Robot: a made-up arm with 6 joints. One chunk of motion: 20 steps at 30 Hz.
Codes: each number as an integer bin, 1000 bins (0 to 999) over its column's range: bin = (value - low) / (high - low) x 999, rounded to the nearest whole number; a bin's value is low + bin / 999 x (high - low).
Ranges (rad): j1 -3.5..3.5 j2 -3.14..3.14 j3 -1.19..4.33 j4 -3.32..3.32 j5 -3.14..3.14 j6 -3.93..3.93
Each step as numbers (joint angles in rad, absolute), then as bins.
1 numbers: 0.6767 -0.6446 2.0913 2.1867 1.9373 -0.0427
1 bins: 596 397 594 828 808 494
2 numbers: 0.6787 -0.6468 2.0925 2.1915 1.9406 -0.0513
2 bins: 596 397 594 829 808 493
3 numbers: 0.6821 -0.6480 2.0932 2.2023 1.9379 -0.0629
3 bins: 597 396 594 831 808 492
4 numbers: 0.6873 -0.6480 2.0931 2.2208 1.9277 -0.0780
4 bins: 598 396 594 834 806 490
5 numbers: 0.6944 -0.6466 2.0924 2.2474 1.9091 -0.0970
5 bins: 599 397 594 838 803 487
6 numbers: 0.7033 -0.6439 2.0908 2.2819 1.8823 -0.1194
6 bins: 600 397 594 843 799 484
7 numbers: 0.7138 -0.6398 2.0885 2.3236 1.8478 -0.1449
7 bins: 601 398 593 849 793 481
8 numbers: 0.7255 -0.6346 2.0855 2.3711 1.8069 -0.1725
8 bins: 603 399 593 856 787 478
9 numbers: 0.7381 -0.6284 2.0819 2.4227 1.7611 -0.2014
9 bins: 605 400 592 864 780 474
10 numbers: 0.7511 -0.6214 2.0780 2.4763 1.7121 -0.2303
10 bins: 607 401 591 872 772 470
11 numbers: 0.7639 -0.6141 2.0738 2.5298 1.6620 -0.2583
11 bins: 609 402 591 880 764 467
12 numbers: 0.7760 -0.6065 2.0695 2.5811 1.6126 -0.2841
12 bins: 610 403 590 888 756 463
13 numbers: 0.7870 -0.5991 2.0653 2.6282 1.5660 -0.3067
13 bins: 612 404 589 895 749 461
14 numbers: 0.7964 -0.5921 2.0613 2.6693 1.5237 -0.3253
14 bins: 613 405 588 901 742 458
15 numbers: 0.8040 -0.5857 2.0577 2.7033 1.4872 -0.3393
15 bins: 614 406 588 906 736 456
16 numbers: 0.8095 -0.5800 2.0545 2.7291 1.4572 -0.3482
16 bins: 615 407 587 910 731 455
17 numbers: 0.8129 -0.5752 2.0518 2.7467 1.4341 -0.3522
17 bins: 616 408 587 913 728 455
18 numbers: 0.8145 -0.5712 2.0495 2.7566 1.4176 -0.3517
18 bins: 616 409 586 914 725 455
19 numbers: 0.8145 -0.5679 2.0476 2.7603 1.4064 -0.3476
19 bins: 616 409 586 915 723 455
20 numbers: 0.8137 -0.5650 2.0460 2.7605 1.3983 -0.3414
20 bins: 616 410 586 915 722 456
